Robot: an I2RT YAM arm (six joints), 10 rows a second.
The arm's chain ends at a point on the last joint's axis. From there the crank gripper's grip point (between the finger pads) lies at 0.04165 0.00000 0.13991 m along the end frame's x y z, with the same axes.
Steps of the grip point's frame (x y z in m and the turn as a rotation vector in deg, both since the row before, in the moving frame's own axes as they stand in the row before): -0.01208 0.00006 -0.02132 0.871 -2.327 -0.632; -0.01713 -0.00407 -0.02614 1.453 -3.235 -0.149; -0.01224 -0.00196 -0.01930 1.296 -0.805 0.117; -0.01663 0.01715 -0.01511 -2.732 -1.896 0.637; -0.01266 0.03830 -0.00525 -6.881 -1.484 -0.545
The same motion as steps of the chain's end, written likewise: -0.00635 0.00263 -0.02288 0.871 -2.327 -0.632; -0.00916 -0.00040 -0.02822 1.453 -3.235 -0.149; -0.01027 0.00113 -0.01984 1.296 -0.805 0.117; -0.01194 0.01001 -0.01624 -2.732 -1.896 0.637; -0.00911 0.02185 -0.00530 -6.881 -1.484 -0.545
